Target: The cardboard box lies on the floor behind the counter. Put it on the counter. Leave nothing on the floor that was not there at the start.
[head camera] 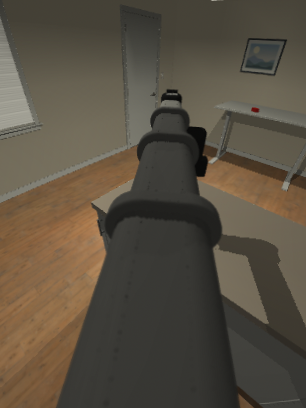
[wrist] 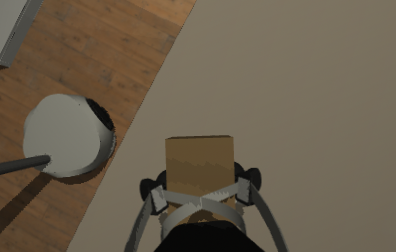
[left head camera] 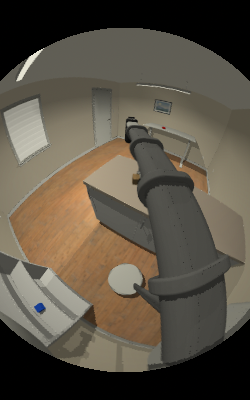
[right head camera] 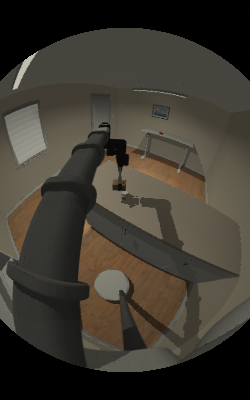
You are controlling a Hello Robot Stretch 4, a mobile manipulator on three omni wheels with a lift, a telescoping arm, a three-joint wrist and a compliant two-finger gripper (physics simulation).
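Frame: origin at the robot's base, x ahead, y left, z up, level; millimetres.
Where they show: gripper, fingertip midpoint: (wrist: 200, 179) (left head camera: 138, 180) (right head camera: 119, 186); robot's base, link origin: (left head camera: 124, 278) (right head camera: 112, 283).
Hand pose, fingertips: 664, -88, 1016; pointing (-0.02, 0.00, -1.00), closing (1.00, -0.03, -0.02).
Note:
Each offset is from my fingertips to the top centre of the thing, as dx, dy, dz. Level surfaces: height alone.
The brown cardboard box @(+1, +1, +41) (left head camera: 136, 178) (right head camera: 115, 184) (wrist: 200, 157) is between the fingers of my gripper (right head camera: 120, 185) (wrist: 200, 179), which is shut on it. The box is over the top of the counter @(dz -134) (head camera: 250, 210) (left head camera: 110, 175) (right head camera: 200, 225) (wrist: 310, 100), toward its left part in the right head view. In that view the shadow of the gripper and box falls on the top to their right, apart from them, so the box looks held above it. The arm hides the box in the head view.
A small white object @(+57, -45, -110) (right head camera: 124, 193) stands on the counter close to the box. My round white base (left head camera: 126, 279) (right head camera: 111, 285) (wrist: 62, 132) is on the floor beside the counter. A shelf unit with a blue block @(-1004, +844, -324) (left head camera: 39, 307) is at the left. A far table @(dz -94) (head camera: 285, 114) bears a red block (head camera: 255, 109).

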